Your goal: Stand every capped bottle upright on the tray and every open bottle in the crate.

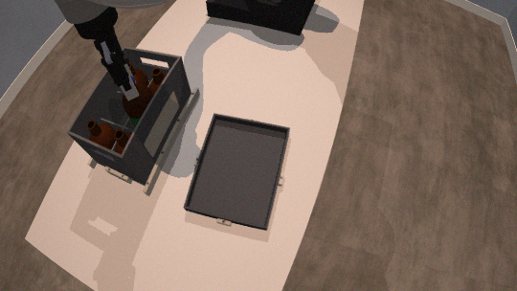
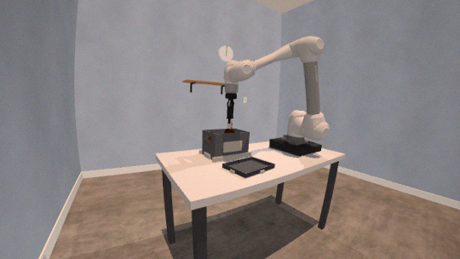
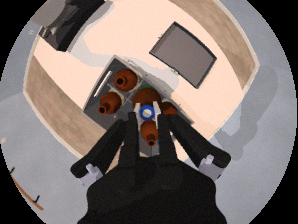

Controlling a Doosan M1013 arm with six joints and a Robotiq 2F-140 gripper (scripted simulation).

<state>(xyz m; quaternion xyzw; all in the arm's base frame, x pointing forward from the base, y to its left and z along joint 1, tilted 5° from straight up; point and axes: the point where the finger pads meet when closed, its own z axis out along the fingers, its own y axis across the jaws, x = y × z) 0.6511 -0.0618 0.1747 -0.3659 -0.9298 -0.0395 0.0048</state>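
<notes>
The bottle lies 7 cm below my hand. Round my hand: dark tray (1 cm ahead, 24 cm to the left, 22 cm below); dark grey crate (4 cm to the right, 15 cm below).
</notes>
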